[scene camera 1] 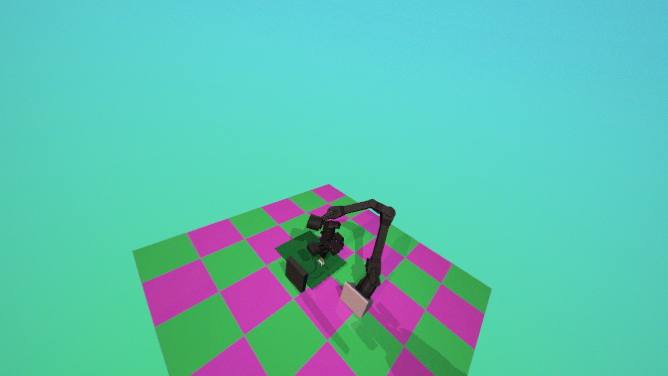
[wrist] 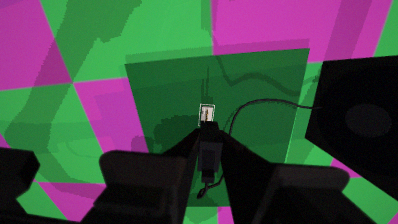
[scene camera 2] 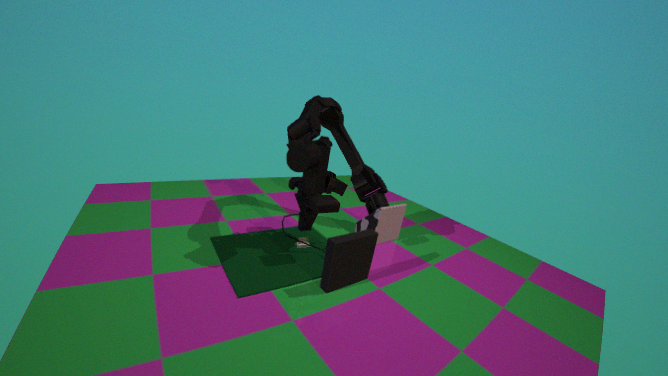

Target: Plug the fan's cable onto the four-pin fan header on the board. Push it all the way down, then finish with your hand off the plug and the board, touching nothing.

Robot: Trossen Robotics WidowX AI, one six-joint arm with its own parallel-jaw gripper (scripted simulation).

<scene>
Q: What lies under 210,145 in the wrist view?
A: A black fan plug.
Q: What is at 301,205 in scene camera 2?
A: My gripper.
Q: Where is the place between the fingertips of my gripper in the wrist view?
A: At 208,133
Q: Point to a dark green board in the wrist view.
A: At 167,93
</scene>
